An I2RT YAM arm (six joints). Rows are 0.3 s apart.
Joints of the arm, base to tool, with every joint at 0 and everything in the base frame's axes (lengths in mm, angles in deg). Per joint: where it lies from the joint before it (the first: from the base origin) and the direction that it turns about. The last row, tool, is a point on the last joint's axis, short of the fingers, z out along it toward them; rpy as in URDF.
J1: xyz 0 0 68 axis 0 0 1
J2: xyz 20 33.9 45.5 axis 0 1 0
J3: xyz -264 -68.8 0 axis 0 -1 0
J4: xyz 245 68.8 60 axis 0 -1 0
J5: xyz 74 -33.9 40.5 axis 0 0 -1
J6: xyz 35.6 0 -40.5 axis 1 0 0
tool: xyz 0 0 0 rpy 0 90 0
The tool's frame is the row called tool.
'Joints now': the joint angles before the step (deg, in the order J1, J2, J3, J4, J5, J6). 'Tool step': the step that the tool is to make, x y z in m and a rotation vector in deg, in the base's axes. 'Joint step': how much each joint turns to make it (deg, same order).
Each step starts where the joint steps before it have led.
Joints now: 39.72 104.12 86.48 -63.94 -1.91 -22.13
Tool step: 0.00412 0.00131 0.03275 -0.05 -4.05 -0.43
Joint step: 0.00 -0.44 6.66 -4.02 2.66 -0.03
